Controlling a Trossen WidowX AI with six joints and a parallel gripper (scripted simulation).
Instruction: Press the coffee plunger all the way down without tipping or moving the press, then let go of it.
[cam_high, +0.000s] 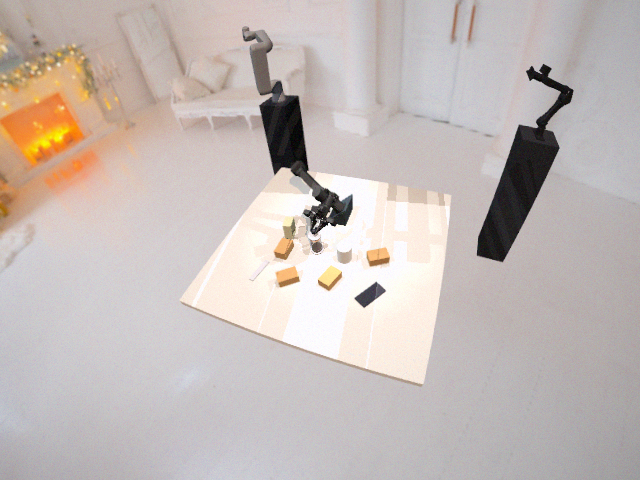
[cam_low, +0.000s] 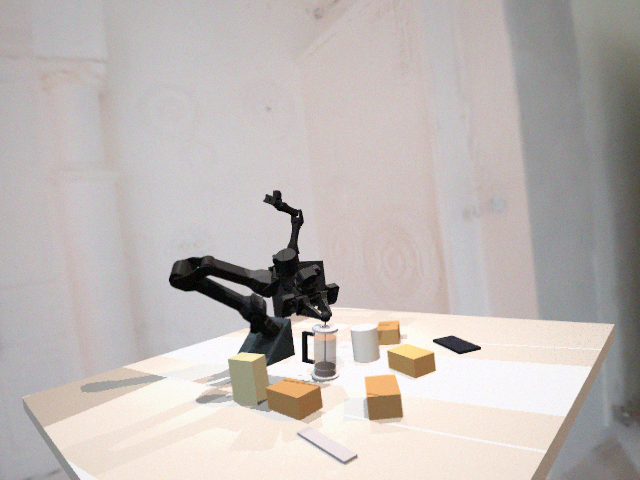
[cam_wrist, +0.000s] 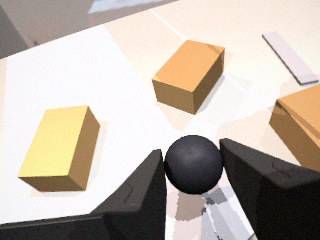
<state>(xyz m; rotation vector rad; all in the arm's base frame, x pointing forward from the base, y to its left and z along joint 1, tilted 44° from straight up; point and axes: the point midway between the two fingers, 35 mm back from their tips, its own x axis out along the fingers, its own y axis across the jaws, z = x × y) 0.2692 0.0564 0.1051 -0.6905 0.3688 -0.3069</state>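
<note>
My gripper tip is now 80 mm above the glass coffee press, 30 mm past it and 10 mm to the left of it. From my gripper tip the other things lie so: dark flat card (370 mm to the left, 160 mm below, 160 mm ahead).
</note>
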